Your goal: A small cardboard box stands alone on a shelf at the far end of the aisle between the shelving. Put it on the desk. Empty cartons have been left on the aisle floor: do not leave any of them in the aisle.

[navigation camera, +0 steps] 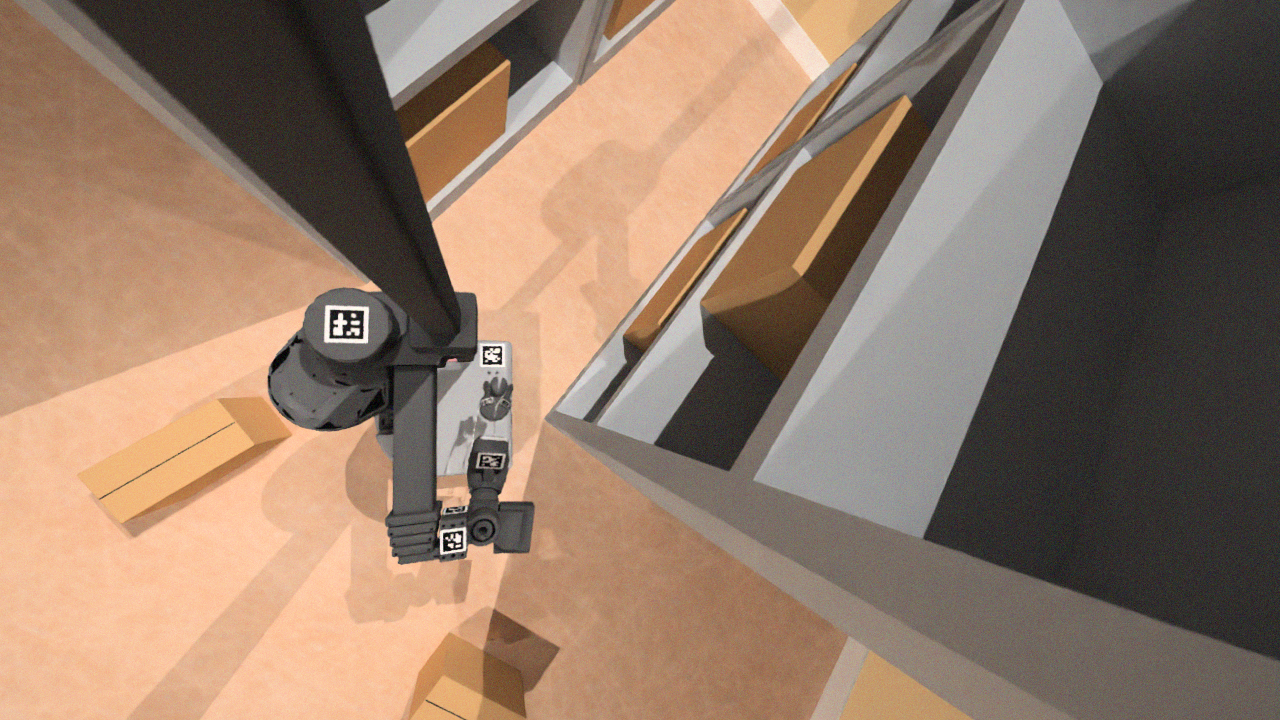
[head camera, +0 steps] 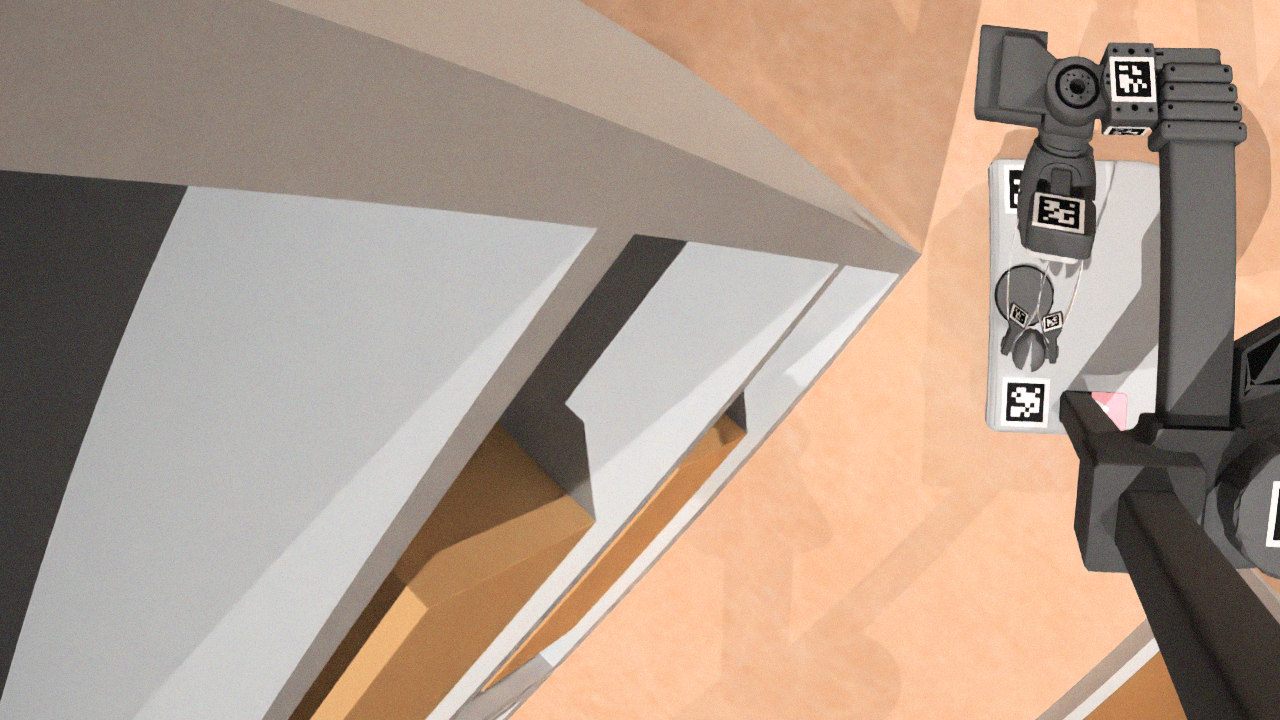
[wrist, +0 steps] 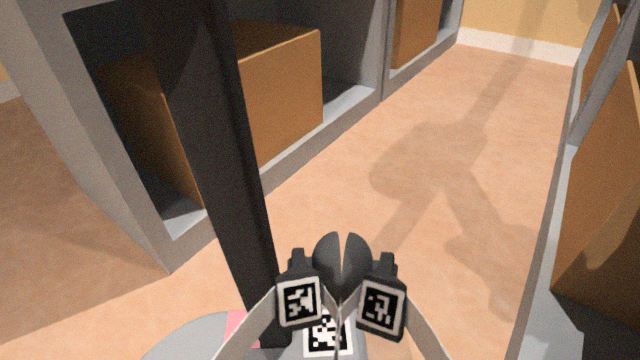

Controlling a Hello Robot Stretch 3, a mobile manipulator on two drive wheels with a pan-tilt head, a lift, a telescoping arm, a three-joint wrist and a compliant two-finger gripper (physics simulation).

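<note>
My gripper is shut and empty, low over the robot's base. Its rubber tips nearly touch. Two closed tan cartons with dark seam lines are on the floor in the navigation view. One carton is at the left, beyond the robot's mast and head. The other carton is at the bottom edge, partly cut off. Both are apart from the gripper, outside the gap between the shelf units. I cannot tell the small cardboard box from the boxes on the shelves. The desk does not show in these views.
A tall grey shelf unit stands close beside the base, its corner near the base edge. Another shelf unit stands across the aisle. Brown boxes sit in both. A yellow wall closes the aisle's far end.
</note>
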